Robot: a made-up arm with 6 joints.
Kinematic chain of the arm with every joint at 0, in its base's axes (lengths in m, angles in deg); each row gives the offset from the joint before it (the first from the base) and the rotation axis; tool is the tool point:
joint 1: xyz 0 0 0.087 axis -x
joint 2: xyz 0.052 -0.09 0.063 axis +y
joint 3: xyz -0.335 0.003 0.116 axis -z
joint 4: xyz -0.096 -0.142 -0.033 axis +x
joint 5: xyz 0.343 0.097 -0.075 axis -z
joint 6: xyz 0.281 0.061 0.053 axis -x
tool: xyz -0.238 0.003 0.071
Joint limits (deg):
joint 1: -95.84..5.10
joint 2: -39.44..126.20
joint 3: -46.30..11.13
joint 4: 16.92..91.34
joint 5: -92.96..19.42
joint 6: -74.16..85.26
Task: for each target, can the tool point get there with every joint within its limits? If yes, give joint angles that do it. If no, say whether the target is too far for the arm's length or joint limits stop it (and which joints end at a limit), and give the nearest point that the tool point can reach.
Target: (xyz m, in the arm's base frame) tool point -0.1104 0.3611 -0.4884
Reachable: no: joint limits stop it (at a limit: joint 1, joint 2, joint 3, joint 4, joint 5) | nearest point -0.2500 -0.0648 -0.2272 | short by 0.519 m
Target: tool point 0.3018 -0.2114 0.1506
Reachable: yes | joints -37.73 96.09 -32.64 78.26 -84.52 43.17
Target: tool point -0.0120 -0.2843 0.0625
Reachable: yes | joints -78.50 -6.53 -25.59 73.83 -56.06 -58.20
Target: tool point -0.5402 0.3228 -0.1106
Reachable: no: joint limits stop it (at a limit: joint 1, joint 2, joint 3, joint 4, joint 6) | nearest point -0.2236 0.1284 0.0832 | short by 0.419 m
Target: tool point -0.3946 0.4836 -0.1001
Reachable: no: joint limits stop it (at a limit: joint 1, joint 2, joint 3, joint 4, joint 6) | nearest point -0.1976 0.1688 0.1018 | short by 0.423 m
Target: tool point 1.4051 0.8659 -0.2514
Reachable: no: too far | nearest point 0.3752 0.0619 -0.1738 | short by 1.309 m
